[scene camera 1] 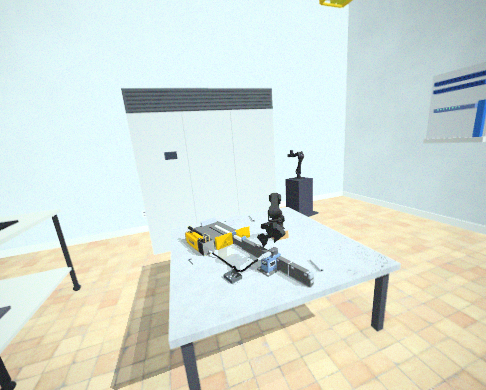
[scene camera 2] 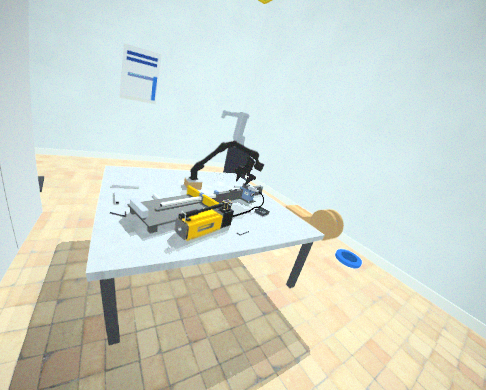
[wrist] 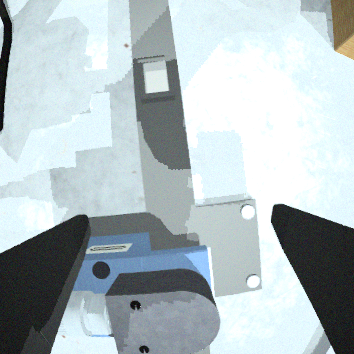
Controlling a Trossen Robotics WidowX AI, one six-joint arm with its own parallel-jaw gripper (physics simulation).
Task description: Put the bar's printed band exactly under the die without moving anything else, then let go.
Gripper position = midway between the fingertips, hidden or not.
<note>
The gripper (wrist: 180, 219) is open, with nothing in its grasp. Also in view: a machine (scene camera 2: 150, 212).
The machine is seen too in scene camera 1 (scene camera 1: 221, 239) and in the wrist view (wrist: 220, 241).
</note>
